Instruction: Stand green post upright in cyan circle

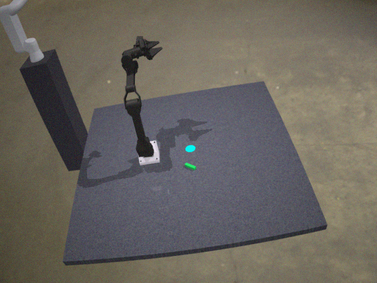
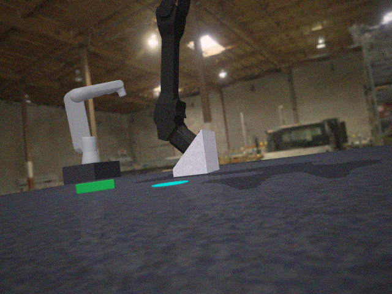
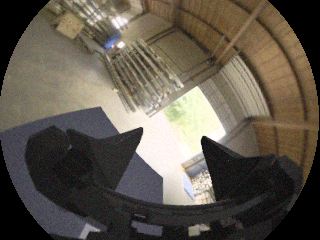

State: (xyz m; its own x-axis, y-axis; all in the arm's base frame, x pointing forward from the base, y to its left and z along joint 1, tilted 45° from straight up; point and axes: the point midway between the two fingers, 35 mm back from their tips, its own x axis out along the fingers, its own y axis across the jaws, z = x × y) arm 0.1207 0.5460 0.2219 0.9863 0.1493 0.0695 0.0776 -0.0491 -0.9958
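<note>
My gripper tip is now 60 mm short of the green post, 350 mm to the left of it and 590 mm above it. From my gripper tip the other things lie so: cyan circle 70 mm ahead, 190 mm to the right, 600 mm below.
</note>
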